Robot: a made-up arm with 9 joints.
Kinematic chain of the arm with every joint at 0, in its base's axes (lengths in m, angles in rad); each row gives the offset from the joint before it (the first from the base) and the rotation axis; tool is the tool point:
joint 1: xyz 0 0 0.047 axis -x
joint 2: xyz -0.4 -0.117 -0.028 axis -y
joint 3: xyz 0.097 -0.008 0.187 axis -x
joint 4: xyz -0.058 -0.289 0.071 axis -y
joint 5: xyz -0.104 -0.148 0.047 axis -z
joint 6: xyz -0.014 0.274 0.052 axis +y
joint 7: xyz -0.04 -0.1 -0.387 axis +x
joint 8: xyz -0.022 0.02 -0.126 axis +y
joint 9: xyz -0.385 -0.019 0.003 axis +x
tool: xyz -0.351 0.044 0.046
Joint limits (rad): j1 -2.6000..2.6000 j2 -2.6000..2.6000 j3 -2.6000..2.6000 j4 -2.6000..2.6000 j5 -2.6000..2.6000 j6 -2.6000..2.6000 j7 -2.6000..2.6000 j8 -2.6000..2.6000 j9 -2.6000..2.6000
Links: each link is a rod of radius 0.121 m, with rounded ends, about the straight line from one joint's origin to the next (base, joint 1, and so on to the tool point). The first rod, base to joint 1, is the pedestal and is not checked.
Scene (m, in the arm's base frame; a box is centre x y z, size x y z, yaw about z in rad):
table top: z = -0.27
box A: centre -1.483 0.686 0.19 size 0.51 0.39 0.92 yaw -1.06
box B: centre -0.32 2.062 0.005 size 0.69 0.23 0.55 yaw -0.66
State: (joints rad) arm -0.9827 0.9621 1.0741 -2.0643 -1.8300 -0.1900 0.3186 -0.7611 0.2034
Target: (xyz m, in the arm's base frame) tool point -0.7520 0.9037 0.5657
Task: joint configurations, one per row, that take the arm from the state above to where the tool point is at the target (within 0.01 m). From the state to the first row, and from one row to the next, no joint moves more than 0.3 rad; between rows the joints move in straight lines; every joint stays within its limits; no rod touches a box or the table.
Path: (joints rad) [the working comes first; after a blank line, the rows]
Joints at the target: -0.8995 1.1592 1.5901 -2.1807 -1.6402 -0.7715 0.2713 -1.1219 0.1893
Straight joint move there: touches box A.

1: -1.2012 1.1266 1.3726 -2.3322 -1.9324 -0.3865 0.3039 -0.7784 0.3243
2: -1.4196 1.2911 1.6711 -2.6000 -2.0349 -0.5830 0.2892 -0.7958 0.4452
3: -1.1595 1.2251 1.6306 -2.3903 -1.8375 -0.6772 0.2803 -0.9588 0.3172
4: -0.8995 1.1592 1.5901 -2.1807 -1.6402 -0.7715 0.2713 -1.1219 0.1893

